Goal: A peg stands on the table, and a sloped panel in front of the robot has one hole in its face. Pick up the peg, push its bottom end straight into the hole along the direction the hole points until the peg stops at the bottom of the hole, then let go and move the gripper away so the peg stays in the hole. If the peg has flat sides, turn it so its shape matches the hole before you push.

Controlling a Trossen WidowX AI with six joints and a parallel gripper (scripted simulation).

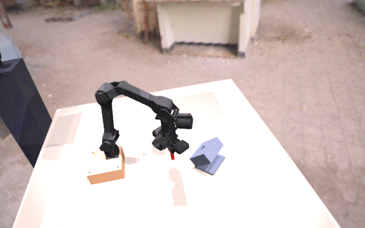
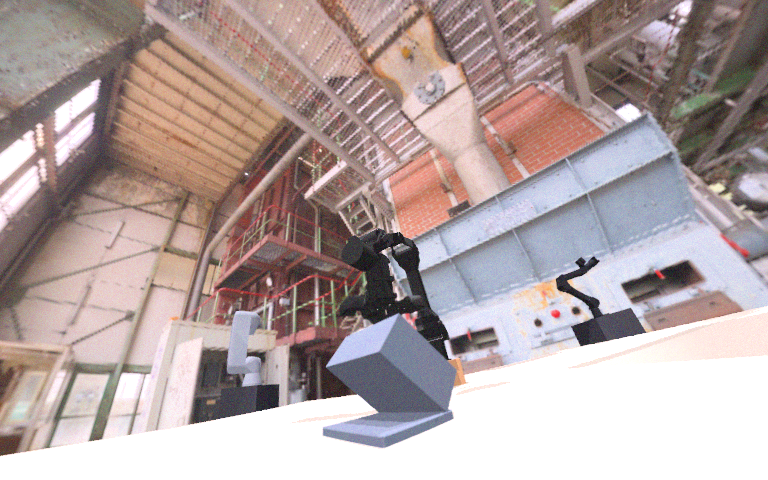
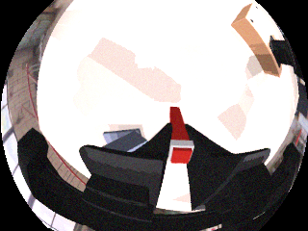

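Right now my gripper tip is 160 mm short of the sloped panel, 50 mm above it and 10 mm to the right of it. Also, from my gripper tip: red peg: 20 mm above.
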